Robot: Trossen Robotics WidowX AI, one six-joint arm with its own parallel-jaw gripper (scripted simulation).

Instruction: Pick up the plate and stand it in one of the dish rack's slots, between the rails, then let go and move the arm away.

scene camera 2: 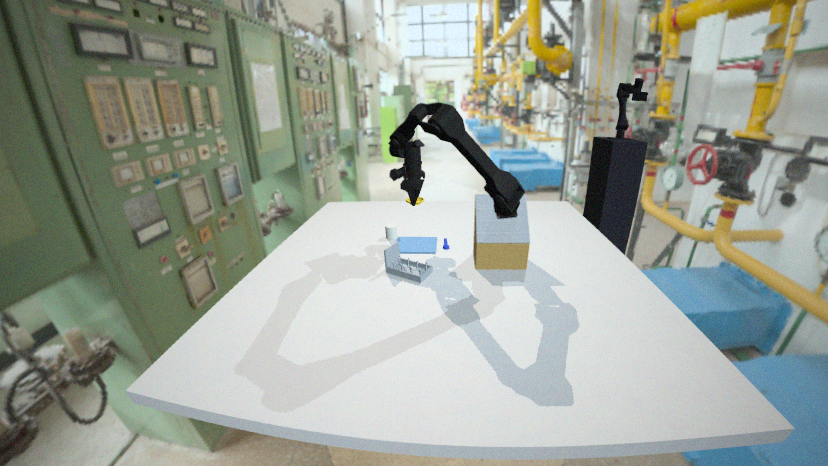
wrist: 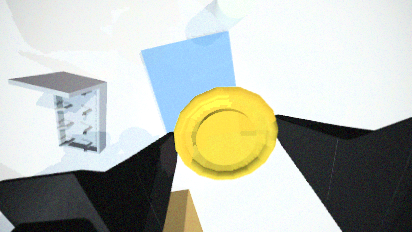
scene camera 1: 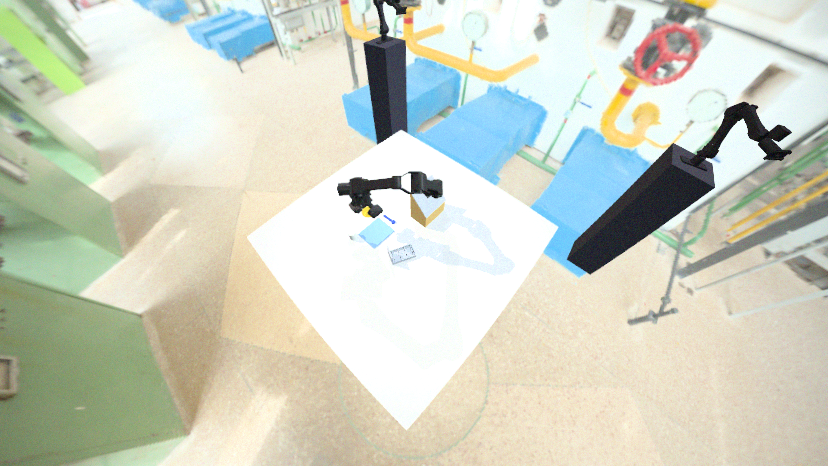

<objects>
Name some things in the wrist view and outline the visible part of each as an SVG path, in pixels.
My gripper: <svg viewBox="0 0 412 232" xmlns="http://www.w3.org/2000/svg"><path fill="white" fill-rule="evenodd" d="M174 131L168 132L137 154L134 153L107 171L81 169L0 181L0 212L15 227L11 232L163 232L178 157L175 149ZM274 115L278 126L277 139L280 145L285 149L292 162L323 203L331 218L339 226L340 231L412 232L412 117L376 130L279 114Z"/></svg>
A yellow plate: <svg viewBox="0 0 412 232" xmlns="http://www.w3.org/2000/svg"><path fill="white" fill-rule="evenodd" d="M259 94L239 86L215 87L196 95L181 110L174 128L175 149L184 165L199 176L216 180L236 179L252 173L262 165L276 146L278 126L273 110Z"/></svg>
A grey dish rack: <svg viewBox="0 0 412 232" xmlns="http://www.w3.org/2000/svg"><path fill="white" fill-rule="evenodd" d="M8 79L8 85L16 85L34 91L53 94L60 148L68 147L81 150L84 153L100 154L106 147L106 81L64 71Z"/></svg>
</objects>
